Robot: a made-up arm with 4 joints.
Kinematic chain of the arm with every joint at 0, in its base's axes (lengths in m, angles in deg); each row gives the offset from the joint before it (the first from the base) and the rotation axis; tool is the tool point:
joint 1: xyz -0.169 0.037 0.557 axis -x
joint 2: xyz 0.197 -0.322 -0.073 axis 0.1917 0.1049 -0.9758
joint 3: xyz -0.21 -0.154 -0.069 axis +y
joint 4: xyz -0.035 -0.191 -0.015 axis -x
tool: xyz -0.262 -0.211 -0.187
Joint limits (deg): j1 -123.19..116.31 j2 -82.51..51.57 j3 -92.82..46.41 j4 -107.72..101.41
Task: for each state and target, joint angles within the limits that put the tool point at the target. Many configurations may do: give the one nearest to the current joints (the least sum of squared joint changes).
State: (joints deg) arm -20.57 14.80 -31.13 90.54
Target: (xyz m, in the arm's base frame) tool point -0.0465 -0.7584 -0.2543
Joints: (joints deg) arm -34.96 -32.10 -34.16 54.13
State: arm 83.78 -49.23 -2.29 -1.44
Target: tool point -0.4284 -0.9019 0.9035
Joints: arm 35.34 -5.30 3.14 14.97
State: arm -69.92 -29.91 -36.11 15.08
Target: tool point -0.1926 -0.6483 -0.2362
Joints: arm -22.77 -9.03 -39.16 2.29
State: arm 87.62 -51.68 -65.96 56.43
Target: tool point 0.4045 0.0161 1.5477
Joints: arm 107.44 -51.19 -82.96 42.36
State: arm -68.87 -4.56 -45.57 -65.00
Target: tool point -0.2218 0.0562 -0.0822
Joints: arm -39.58 13.07 -53.82 -94.64
